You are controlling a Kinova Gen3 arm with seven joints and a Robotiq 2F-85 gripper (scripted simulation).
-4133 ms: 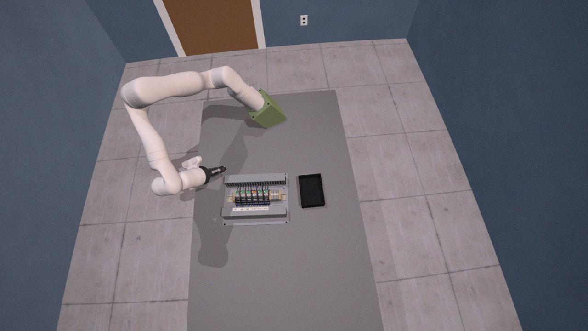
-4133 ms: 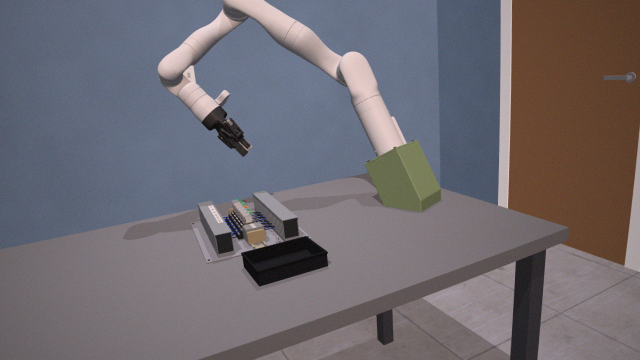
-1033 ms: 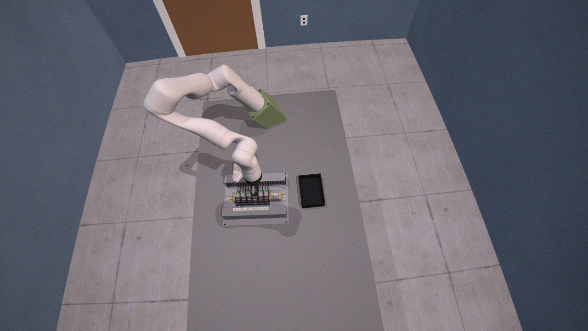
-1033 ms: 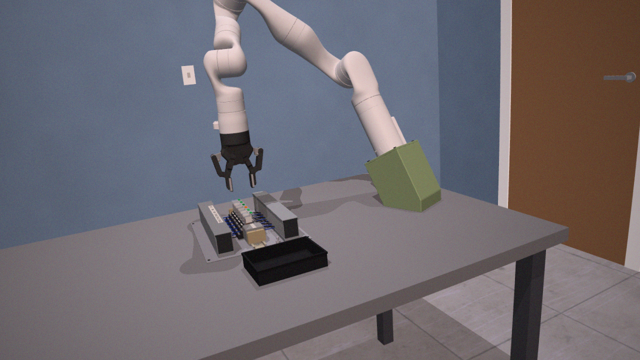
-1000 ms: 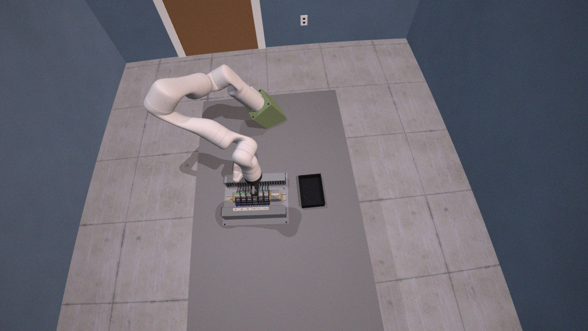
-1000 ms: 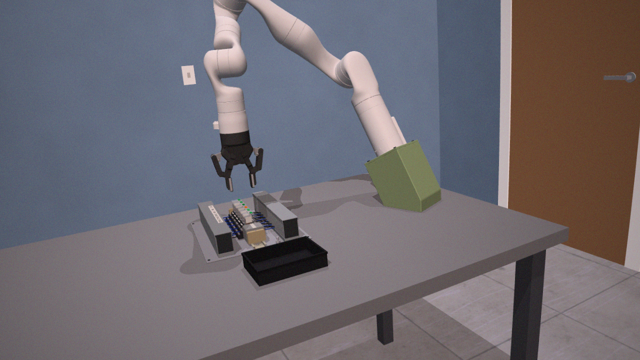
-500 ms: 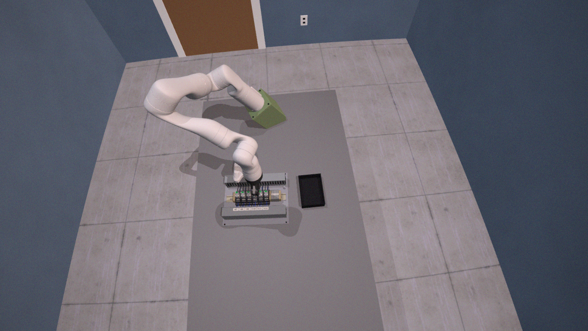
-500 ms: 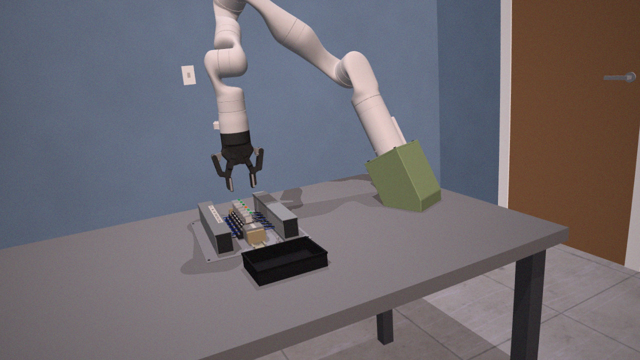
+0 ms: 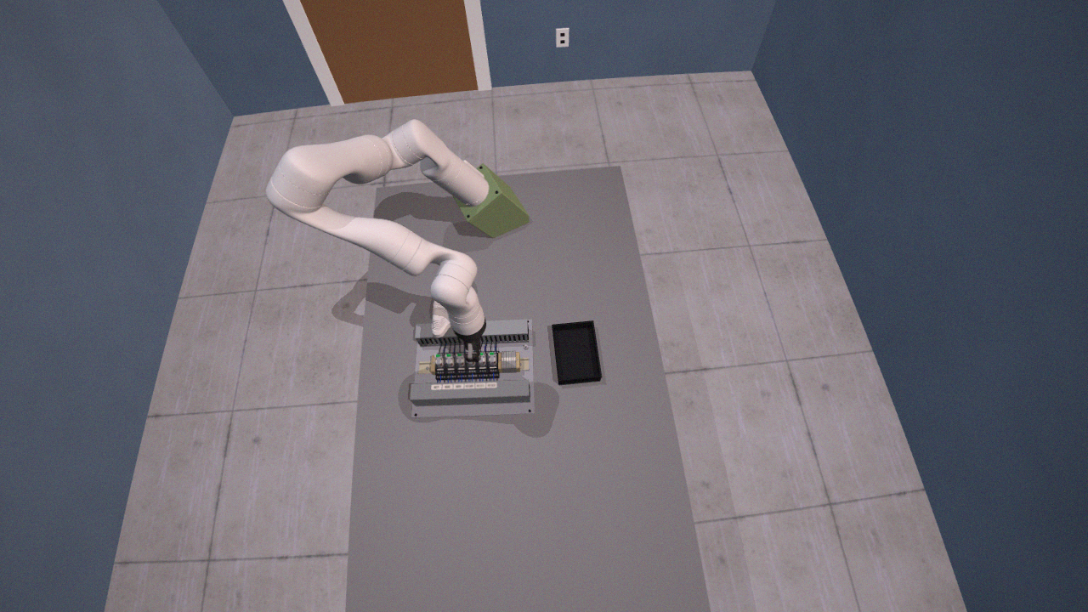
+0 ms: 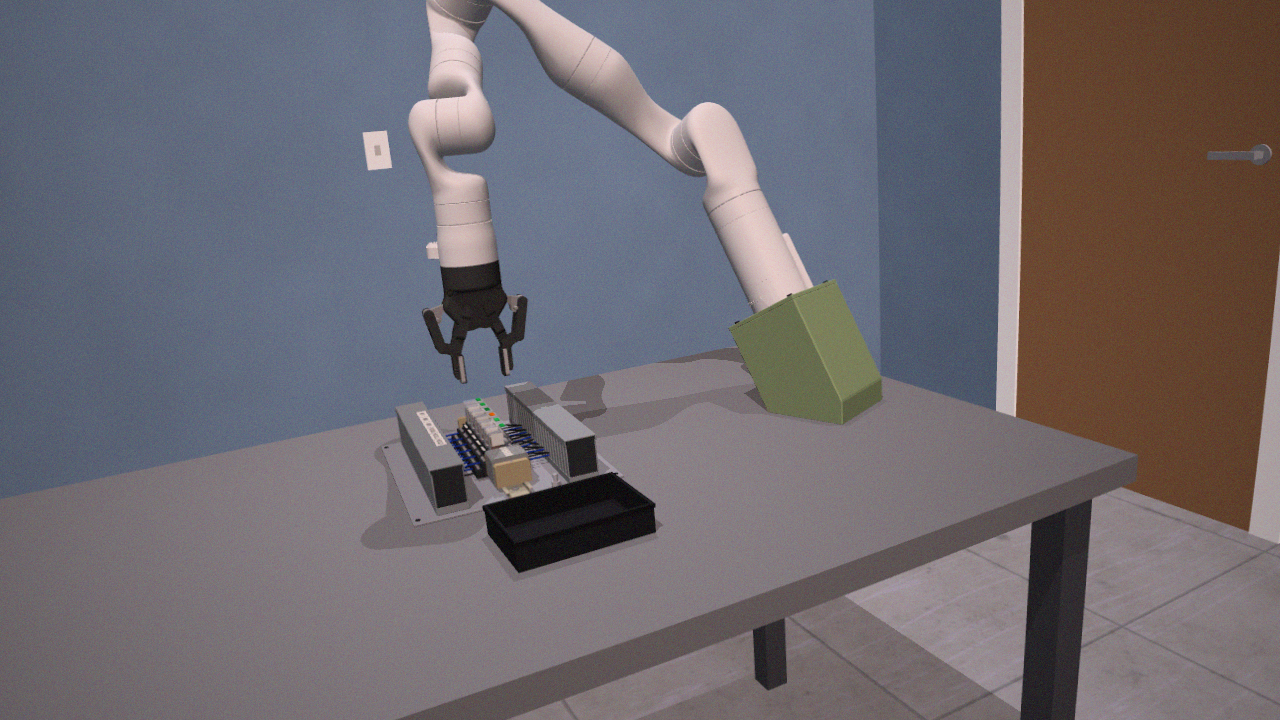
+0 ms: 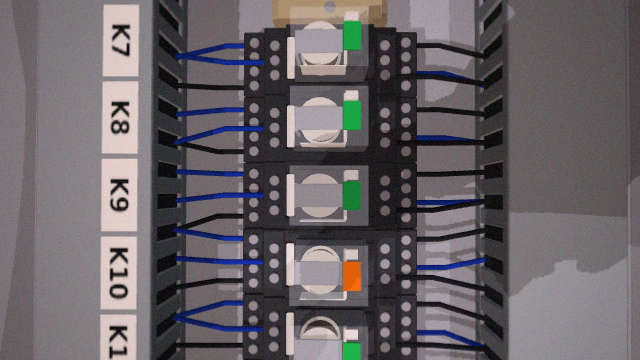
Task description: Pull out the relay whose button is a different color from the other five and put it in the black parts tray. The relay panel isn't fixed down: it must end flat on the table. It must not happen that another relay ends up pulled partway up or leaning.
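My gripper is now 30 mm to the left of the relay and 100 mm above it. The rest, counted from my hand: black parts tray 20 mm behind, 250 mm to the left, 130 mm below; relay panel 30 mm to the right, 110 mm below.
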